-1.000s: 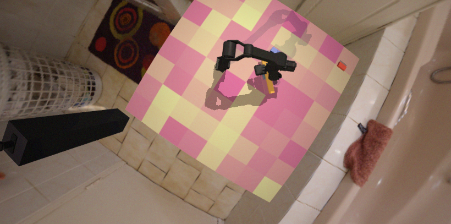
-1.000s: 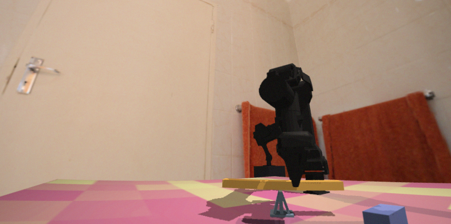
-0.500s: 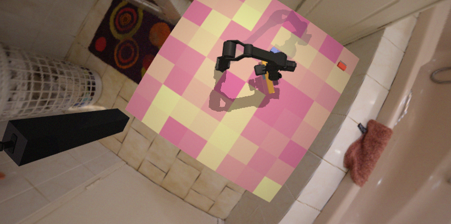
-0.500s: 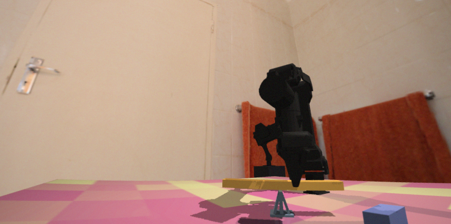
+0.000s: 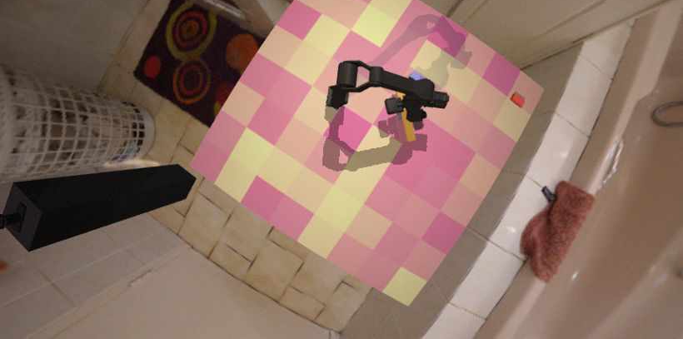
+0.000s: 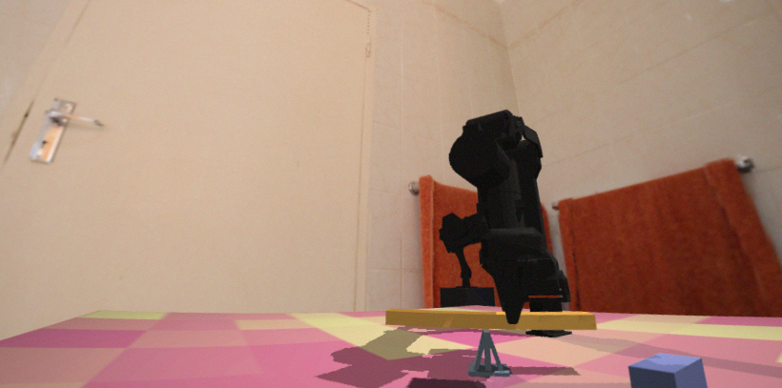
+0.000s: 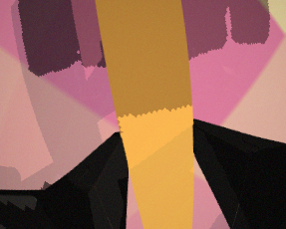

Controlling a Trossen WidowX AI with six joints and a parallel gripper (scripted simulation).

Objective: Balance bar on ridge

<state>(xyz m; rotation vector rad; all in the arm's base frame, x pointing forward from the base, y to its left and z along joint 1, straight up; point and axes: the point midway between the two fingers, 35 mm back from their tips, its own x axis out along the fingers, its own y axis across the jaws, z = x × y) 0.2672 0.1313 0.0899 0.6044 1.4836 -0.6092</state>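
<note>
Now: gripper tip 20 mm short of the bar and 20 mm to the left of it. Round my gripper tip: blue cube: 10 mm behind, 150 mm to the left, 40 mm below; red block: 470 mm ahead, 370 mm to the left, 50 mm below.
</note>
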